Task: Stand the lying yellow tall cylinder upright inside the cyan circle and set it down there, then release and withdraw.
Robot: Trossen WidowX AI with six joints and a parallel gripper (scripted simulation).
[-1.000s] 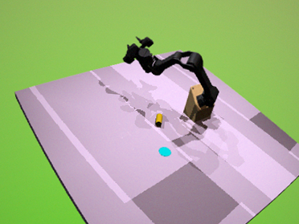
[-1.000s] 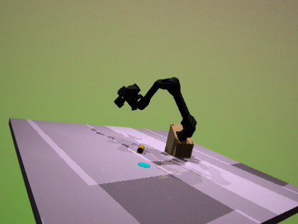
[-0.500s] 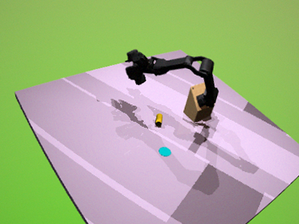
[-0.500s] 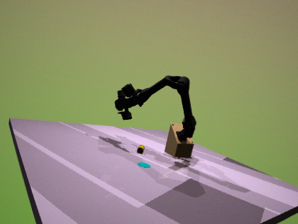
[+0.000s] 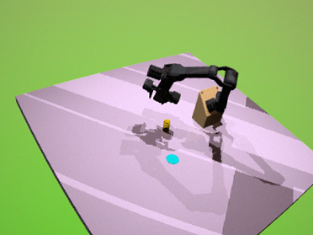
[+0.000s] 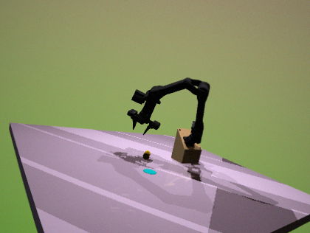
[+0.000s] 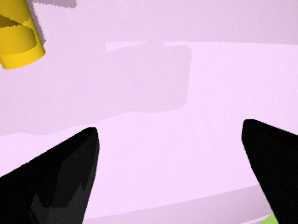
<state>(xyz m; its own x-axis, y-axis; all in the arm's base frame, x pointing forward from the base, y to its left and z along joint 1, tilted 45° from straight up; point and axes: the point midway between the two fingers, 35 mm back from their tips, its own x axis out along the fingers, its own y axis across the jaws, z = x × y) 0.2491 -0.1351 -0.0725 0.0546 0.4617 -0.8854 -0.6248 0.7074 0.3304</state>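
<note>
The yellow tall cylinder is 10 cm below my gripper tip, 9 cm to the left of it and 2 cm behind it. The rest, counted from my gripper tip: cyan circle (27 cm to the left, 12 cm below, 9 cm ahead).
</note>
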